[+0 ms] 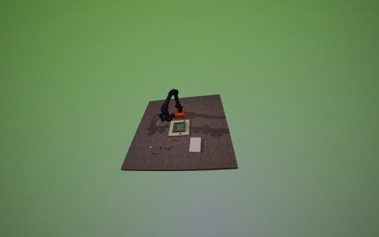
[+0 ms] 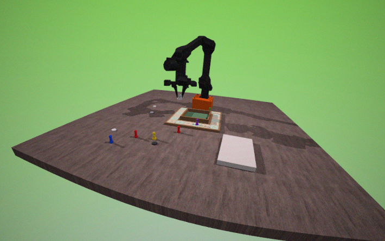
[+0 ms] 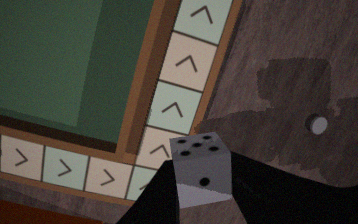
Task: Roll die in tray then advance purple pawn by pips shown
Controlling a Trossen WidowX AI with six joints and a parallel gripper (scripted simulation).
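Right now the purple pawn is 150 mm to the left of my gripper tip, 130 mm ahead of it and 80 mm below it. The rest, counted from my gripper tip: green pawn 170 mm to the left, 100 mm behind, 80 mm below; then tray 120 mm to the left, 100 mm below, 20 mm ahead; then die right at my gripper tip.
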